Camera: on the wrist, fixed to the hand. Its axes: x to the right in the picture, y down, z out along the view.
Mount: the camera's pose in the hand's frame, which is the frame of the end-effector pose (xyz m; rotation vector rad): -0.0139 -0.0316 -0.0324 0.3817 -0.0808 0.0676
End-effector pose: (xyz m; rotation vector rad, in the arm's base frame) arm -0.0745 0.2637 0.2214 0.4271 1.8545 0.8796
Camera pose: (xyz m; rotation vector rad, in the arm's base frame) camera -0.0944 0.2213 0.2148 0.7534 1.9432 0.5400
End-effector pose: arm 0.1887 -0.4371 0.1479 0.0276 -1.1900 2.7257
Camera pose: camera 0.2091 -0.3944 0.1476 0.1482 -0.6812 2.9945
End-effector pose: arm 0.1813 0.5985 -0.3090 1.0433 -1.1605 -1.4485
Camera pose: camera 0.2097 0.6097 -0.3452 1.1974 -1.5570 -1.2524
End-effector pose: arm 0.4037 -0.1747 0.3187 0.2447 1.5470 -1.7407
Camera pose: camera 0.3815 -0.1409 0.3433 0.4056 1.1274 -1.9569
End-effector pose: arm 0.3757 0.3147 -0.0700 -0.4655 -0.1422 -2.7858
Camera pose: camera 0.3683 0.3438 -0.1066 -0.4730 -0.6490 -2.5872
